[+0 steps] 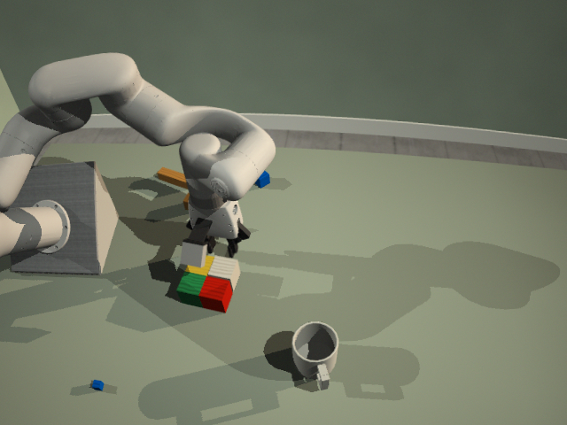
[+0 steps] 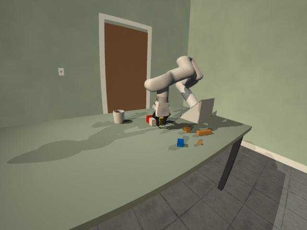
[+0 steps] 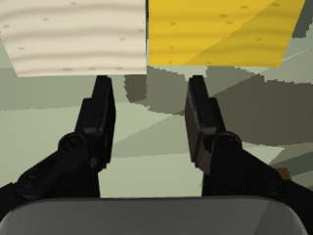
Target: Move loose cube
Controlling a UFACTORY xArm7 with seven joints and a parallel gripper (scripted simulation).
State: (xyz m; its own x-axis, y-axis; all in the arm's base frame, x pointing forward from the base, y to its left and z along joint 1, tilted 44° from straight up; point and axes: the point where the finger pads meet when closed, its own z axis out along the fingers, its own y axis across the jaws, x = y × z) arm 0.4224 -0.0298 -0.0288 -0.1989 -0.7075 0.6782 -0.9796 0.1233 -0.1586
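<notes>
My hand is 7 cm to the left of the beige cube, 1 cm short of it and 1 cm above it. Round my hand: long orange block: 24 cm to the left, 16 cm behind, 2 cm below; then red cube: 12 cm to the right, 1 cm below; then yellow cube: 6 cm to the right, 4 cm behind, 1 cm below.
</notes>
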